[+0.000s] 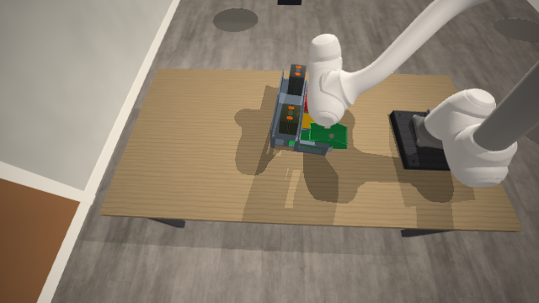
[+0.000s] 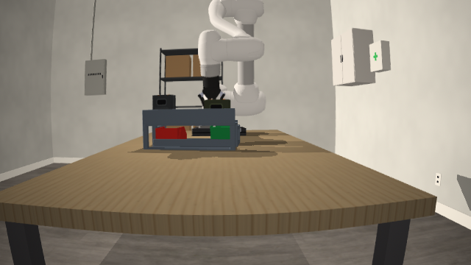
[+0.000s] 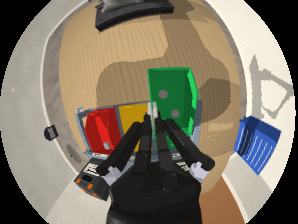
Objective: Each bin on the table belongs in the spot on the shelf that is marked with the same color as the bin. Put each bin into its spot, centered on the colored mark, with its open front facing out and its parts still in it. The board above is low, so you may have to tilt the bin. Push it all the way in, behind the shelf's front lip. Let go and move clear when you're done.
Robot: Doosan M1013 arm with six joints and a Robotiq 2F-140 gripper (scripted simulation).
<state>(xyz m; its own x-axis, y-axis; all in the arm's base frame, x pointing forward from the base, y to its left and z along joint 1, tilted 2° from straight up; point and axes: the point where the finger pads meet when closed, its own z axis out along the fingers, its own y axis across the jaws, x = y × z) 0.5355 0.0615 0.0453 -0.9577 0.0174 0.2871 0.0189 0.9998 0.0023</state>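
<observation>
Right now my hand is 1 cm past the green bin, 5 cm to the right of it and 4 cm above it. The rest, counted from my hand: red bin: 8 cm ahead, 18 cm to the right, 6 cm below.
</observation>
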